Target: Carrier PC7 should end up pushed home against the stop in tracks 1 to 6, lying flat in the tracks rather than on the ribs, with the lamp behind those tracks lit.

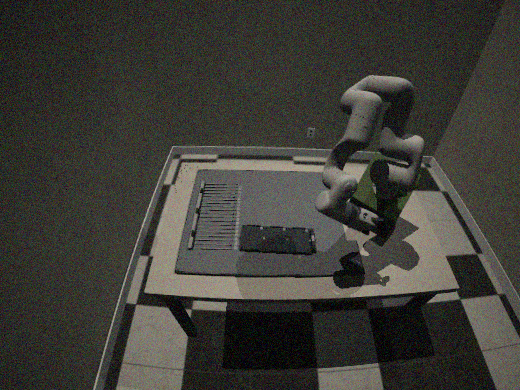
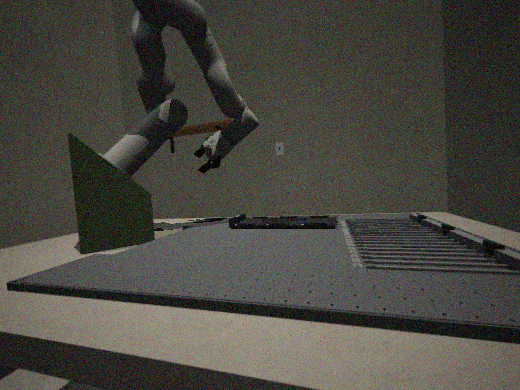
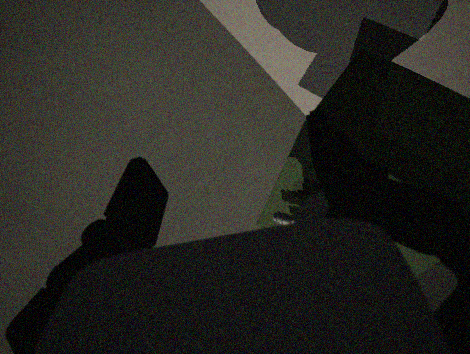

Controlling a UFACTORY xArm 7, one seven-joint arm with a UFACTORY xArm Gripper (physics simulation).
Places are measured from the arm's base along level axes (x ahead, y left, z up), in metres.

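Pixels of known places: gripper, fingertip midpoint: [image 1: 378,230] [image 2: 198,163] [image 3: 228,157]; arm's base at its link origin: [image 2: 114,169].
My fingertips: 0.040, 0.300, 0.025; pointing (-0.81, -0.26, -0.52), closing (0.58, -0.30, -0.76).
Ahead of a thing's pixels: the offset from my fingertips to its top centre, as dx, dy, dz. "spot": to the spot under its first point. Level surfaces: height alone.
A dark rectangular carrier @[+0.380, -0.002, -0.204] [image 1: 277,240] [image 2: 285,223] lies on the grey board, outside the ribbed tracks [image 1: 215,216] [image 2: 417,245], with one end close to their pale entry strip @[spot: +0.591, -0.077, -0.232] [image 1: 238,215] [image 2: 351,245]. A raised part shows at its other end. Its label cannot be read, and track numbers cannot be made out. A stop bar [image 1: 195,225] [image 2: 469,241] with small dark blocks runs along the far end of the tracks. No lit lamp can be made out. My gripper [image 2: 201,160] is open and empty, high above the table near the arm's base, well away from the carrier.
The grey board @[dz -0.234] [image 1: 280,195] [image 2: 225,265] lies on a pale table @[dz -0.247] [image 1: 200,286] [image 2: 165,335]. A green wedge-shaped stand [image 1: 367,187] [image 2: 112,205] is at the arm's base. An orange bar [image 2: 202,128] shows behind the arm. Arm shadows fall across the table.
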